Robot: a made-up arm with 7 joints. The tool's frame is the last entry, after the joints. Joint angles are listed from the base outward. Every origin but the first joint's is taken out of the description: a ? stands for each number. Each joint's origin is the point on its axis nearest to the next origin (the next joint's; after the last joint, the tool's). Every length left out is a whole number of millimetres.
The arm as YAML. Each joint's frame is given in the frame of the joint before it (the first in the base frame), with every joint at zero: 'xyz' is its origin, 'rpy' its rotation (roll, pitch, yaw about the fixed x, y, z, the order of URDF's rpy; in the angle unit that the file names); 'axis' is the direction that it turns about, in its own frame. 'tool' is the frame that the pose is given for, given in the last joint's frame.
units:
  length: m
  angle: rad
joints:
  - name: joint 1
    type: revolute
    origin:
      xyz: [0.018, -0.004, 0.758]
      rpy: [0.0, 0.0, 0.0]
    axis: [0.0, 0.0, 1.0]
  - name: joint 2
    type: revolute
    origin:
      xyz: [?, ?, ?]
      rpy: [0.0, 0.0, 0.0]
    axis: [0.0, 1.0, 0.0]
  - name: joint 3
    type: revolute
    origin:
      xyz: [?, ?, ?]
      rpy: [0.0, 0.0, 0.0]
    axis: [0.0, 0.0, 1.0]
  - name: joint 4
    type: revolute
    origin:
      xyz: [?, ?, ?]
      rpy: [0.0, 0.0, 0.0]
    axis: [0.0, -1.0, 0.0]
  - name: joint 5
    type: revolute
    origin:
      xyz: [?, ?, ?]
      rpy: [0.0, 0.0, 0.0]
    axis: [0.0, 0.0, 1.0]
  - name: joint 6
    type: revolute
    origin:
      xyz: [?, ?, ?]
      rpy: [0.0, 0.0, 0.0]
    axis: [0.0, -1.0, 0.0]
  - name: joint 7
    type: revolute
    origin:
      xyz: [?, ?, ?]
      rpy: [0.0, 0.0, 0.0]
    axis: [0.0, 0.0, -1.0]
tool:
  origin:
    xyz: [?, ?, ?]
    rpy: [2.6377, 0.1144, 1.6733]
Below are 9 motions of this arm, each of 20 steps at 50 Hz.
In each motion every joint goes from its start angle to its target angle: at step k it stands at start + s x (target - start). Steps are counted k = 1, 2, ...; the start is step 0. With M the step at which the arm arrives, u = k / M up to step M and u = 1 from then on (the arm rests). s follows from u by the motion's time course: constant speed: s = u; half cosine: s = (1 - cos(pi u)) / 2; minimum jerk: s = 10 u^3 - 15 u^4 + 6 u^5.
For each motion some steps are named. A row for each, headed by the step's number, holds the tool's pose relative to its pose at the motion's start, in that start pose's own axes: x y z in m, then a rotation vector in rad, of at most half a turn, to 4 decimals.
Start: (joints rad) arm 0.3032 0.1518 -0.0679 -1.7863 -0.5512 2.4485 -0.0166
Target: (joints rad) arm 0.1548 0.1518 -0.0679 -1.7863 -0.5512 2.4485 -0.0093
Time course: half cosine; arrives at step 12
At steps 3, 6, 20:
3: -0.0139 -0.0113 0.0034 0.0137 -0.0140 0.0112
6: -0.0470 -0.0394 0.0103 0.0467 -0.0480 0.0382
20: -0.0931 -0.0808 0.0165 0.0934 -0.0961 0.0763

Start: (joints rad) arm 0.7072 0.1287 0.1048 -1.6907 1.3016 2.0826 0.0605
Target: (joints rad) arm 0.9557 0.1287 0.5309 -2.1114 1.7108 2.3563 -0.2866
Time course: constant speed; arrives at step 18
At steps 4, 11, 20:
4: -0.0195 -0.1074 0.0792 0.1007 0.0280 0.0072
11: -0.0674 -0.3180 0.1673 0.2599 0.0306 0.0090
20: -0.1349 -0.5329 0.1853 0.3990 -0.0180 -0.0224

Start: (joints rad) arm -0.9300 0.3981 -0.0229 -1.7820 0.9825 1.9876 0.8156
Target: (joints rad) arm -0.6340 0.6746 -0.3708 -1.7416 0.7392 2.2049 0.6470
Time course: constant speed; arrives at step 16
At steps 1, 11, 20:
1: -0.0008 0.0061 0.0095 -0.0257 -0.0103 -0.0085
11: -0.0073 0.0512 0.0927 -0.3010 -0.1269 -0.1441
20: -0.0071 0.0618 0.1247 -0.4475 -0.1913 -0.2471

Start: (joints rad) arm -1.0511 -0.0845 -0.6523 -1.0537 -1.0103 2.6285 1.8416
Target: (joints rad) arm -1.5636 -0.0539 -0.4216 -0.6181 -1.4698 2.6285 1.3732
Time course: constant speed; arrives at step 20
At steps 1, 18, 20:
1: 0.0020 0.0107 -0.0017 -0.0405 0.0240 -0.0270
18: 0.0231 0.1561 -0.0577 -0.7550 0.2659 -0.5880
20: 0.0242 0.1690 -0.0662 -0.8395 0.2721 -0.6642

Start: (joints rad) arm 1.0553 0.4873 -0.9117 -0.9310 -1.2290 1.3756 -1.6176
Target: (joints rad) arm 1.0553 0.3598 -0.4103 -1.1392 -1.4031 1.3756 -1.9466
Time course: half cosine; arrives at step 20
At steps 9, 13, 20:
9: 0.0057 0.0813 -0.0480 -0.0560 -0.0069 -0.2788
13: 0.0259 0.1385 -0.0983 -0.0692 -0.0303 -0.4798
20: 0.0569 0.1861 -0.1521 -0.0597 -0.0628 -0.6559

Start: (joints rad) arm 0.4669 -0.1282 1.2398 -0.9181 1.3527 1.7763 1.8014
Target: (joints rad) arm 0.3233 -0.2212 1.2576 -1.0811 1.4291 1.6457 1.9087
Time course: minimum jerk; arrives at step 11
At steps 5, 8, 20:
5: 0.0107 0.0268 0.0399 -0.0361 -0.0889 0.0755
8: 0.0203 0.0637 0.0814 -0.0721 -0.1824 0.1667
20: 0.0225 0.0755 0.0925 -0.0814 -0.2080 0.1940

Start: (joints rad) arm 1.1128 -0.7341 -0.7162 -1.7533 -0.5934 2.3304 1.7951
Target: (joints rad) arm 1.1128 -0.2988 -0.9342 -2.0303 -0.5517 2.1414 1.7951
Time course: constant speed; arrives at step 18
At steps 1, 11, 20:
1: 0.0003 -0.0234 0.0193 -0.0107 -0.0348 -0.0318
11: -0.0570 -0.2224 0.2162 -0.1367 -0.3897 -0.3291
20: -0.1508 -0.3130 0.3462 -0.2445 -0.6448 -0.5115

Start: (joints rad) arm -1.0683 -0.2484 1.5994 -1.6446 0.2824 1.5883 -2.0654
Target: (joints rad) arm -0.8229 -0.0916 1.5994 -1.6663 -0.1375 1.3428 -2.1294
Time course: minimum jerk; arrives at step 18
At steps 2, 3, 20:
2: -0.0005 0.0011 0.0009 0.0005 0.0057 -0.0012
3: -0.0014 0.0033 0.0029 0.0014 0.0175 -0.0036
20: -0.0261 0.0865 0.0814 0.0779 0.4722 -0.0816

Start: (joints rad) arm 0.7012 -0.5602 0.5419 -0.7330 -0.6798 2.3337 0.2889
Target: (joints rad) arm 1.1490 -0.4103 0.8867 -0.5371 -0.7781 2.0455 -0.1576
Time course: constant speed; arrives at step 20
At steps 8, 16, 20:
8: -0.0577 0.0264 -0.0141 0.0032 0.2018 0.0726
16: -0.1317 0.0357 -0.0231 -0.0304 0.4086 0.1524
20: -0.1720 0.0316 -0.0243 -0.0610 0.5126 0.1948

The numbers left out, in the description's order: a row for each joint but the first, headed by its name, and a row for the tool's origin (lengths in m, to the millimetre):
joint 2: -0.019 0.002 0.0
joint 3: -0.025 0.0 0.418
joint 4: 0.138 -0.007 0.0
joint 5: -0.144 0.0 0.534
joint 6: 0.003 -0.024 0.0
joint 7: 0.158 0.0 0.01
tool: 0.006 0.02 0.0

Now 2 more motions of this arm.
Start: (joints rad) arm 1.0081 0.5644 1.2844 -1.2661 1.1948 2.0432 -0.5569
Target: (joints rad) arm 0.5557 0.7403 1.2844 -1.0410 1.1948 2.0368 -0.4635
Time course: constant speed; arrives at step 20
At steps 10, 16, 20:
10: 0.0046 0.1773 -0.2274 -0.2808 -0.0742 -0.0461
16: 0.0300 0.2536 -0.3856 -0.4506 -0.1119 -0.0821
20: 0.0563 0.2897 -0.4970 -0.5641 -0.1342 -0.1097

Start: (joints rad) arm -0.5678 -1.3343 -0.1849 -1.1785 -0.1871 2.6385 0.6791
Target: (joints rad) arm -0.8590 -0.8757 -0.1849 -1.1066 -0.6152 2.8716 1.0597
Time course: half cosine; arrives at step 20
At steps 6, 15, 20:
6: 0.0613 -0.0836 0.0123 -0.0257 -0.0060 -0.0910
15: 0.1670 -0.3833 0.0398 -0.0899 0.0302 -0.3670
20: 0.1705 -0.4544 0.0441 -0.0965 0.0474 -0.4270

